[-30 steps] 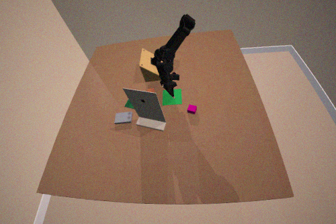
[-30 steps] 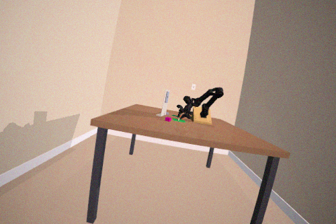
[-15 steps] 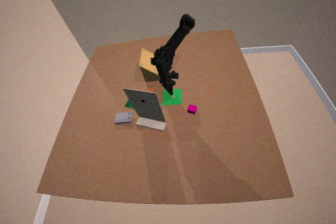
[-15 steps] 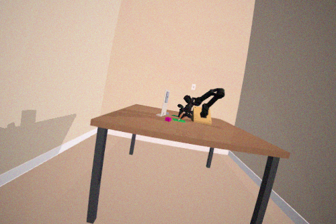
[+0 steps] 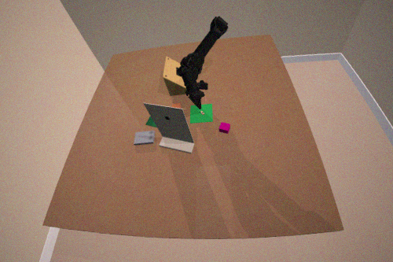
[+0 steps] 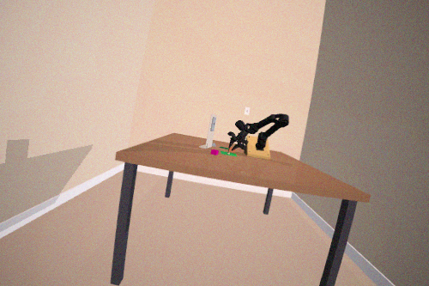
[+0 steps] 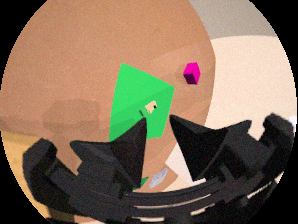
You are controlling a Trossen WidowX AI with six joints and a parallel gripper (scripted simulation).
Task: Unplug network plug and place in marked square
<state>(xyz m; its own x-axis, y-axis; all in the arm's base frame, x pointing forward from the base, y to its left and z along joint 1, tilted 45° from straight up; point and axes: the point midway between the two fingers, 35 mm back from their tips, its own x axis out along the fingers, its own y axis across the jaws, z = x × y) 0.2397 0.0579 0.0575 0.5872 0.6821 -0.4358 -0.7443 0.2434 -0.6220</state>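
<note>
The network plug lies 10 mm ahead of my gripper tip, 10 mm to the left of it and 30 mm below it. The rest, counted from my gripper tip: grey upright panel (160 mm ahead, 130 mm to the right, 90 mm above); flat grey block (120 mm ahead, 310 mm to the right, 30 mm below); bright green square (10 mm ahead, 40 mm below).
</note>
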